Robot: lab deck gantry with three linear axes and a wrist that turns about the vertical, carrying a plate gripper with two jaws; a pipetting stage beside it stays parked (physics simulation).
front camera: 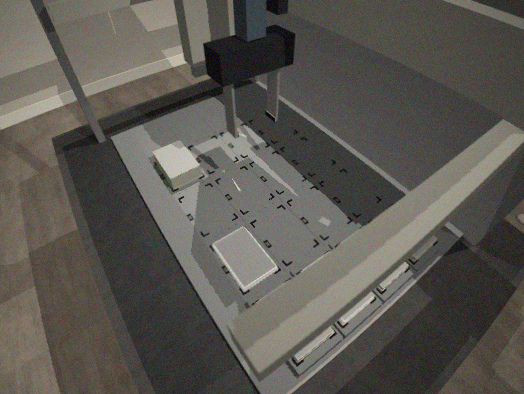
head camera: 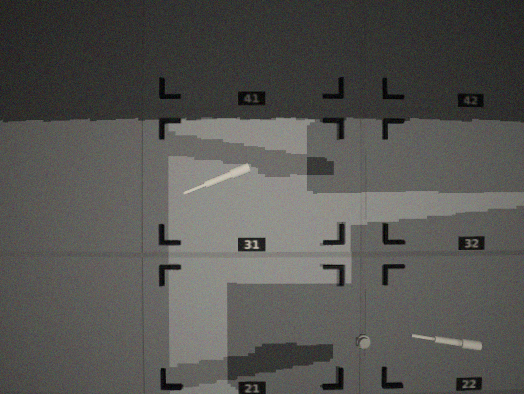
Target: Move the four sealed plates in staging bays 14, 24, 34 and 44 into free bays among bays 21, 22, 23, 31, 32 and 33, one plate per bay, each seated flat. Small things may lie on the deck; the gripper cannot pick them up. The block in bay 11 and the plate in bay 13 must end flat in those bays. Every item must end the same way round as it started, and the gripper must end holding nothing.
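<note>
My gripper is open, its two jaws apart with no plate between them, above the deck around bay 31. The head view shows bay 31 with a pale tapered tip lying in it. The cream block sits in bay 11 at the left. A pale-rimmed plate lies in bay 13. Behind the front beam, partly hidden, the staging plates show in a row: the bay 14 plate, the bay 24 plate, the bay 34 plate and the shaded bay 44 plate.
A second tapered tip lies in bay 22. A small round cap lies between bays 21 and 22. A small white square lies in bay 33. A thick pale beam crosses the front of the deck.
</note>
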